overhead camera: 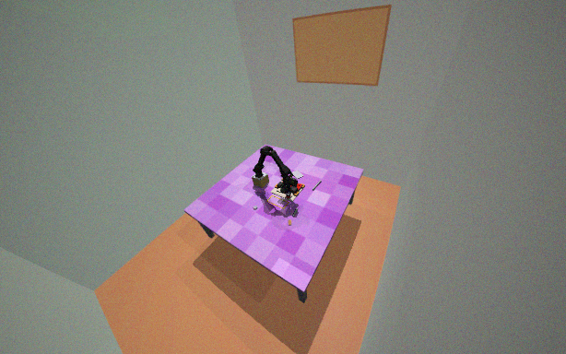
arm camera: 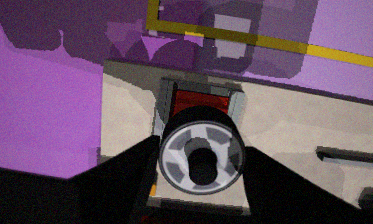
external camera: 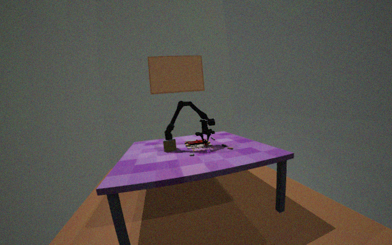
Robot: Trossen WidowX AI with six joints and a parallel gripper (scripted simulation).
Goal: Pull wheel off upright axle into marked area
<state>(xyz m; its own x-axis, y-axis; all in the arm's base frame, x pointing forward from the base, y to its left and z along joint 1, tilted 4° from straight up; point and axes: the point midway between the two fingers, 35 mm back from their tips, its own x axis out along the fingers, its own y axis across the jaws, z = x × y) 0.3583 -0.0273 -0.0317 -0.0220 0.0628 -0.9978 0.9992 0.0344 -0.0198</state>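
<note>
Right now my gripper tip is right at the wheel. Round my gripper tip: grey bit (25 cm to the right, 19 cm behind, 4 cm below); then grey rod (26 cm to the left, 16 cm ahead, 3 cm below).
</note>
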